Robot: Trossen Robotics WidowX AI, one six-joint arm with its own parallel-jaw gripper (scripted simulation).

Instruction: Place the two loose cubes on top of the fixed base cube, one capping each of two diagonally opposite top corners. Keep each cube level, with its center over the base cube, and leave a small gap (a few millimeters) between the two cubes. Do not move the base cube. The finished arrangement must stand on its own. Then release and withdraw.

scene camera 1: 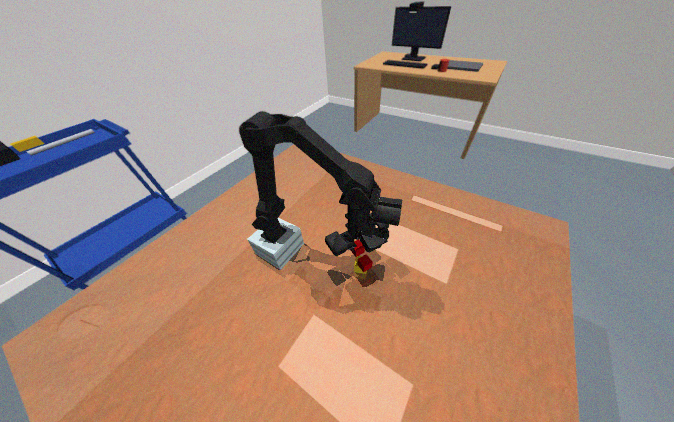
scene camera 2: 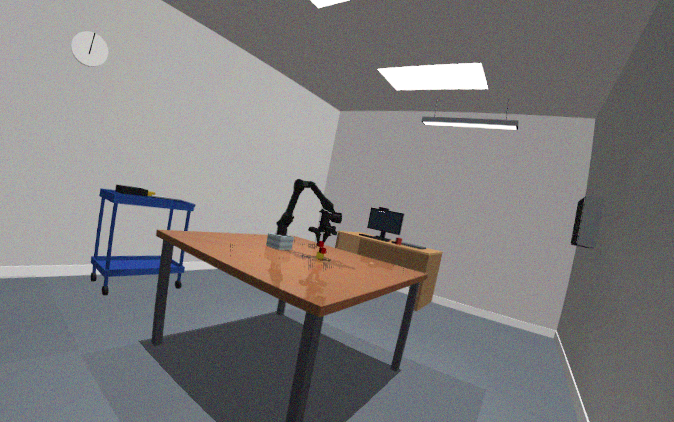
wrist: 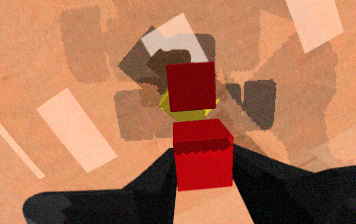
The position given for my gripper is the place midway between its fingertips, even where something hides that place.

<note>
My gripper point(scene camera 1: 357, 248) carries a red cube point(wrist: 203, 149). I also see a red cube point(wrist: 191, 86).
My gripper shows as well in the wrist view point(wrist: 200, 152).
</note>
